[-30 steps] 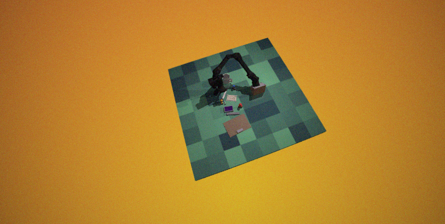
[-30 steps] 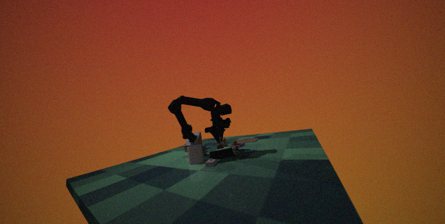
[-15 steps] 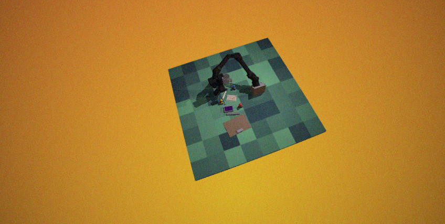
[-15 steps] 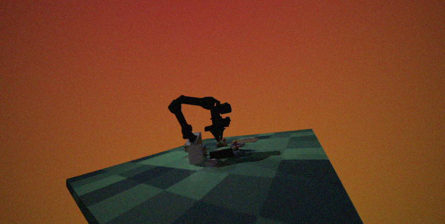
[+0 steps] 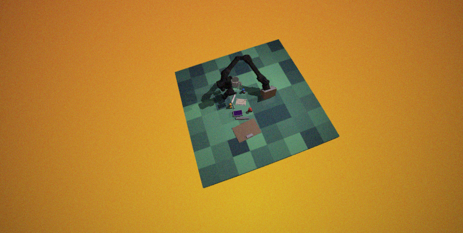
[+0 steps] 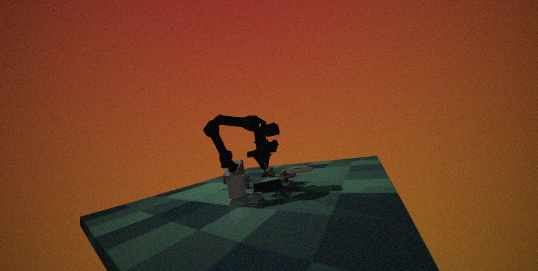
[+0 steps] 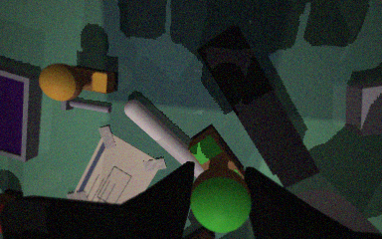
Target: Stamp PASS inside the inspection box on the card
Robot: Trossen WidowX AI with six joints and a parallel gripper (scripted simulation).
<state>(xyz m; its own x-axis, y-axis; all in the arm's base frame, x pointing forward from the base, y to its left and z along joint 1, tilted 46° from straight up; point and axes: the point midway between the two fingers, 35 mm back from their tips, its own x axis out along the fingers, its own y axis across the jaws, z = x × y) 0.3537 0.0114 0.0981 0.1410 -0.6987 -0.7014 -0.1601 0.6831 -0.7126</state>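
Now: the purple ink pad 210 mm to the left of my gripper tip, 90 mm below it and 40 mm behind it. The rest, counted from my gripper tip: green-knobbed stamp 20 mm below; white marker 80 mm below, 40 mm behind, 10 mm to the left; dark block 80 mm below, 30 mm to the right, 30 mm ahead.
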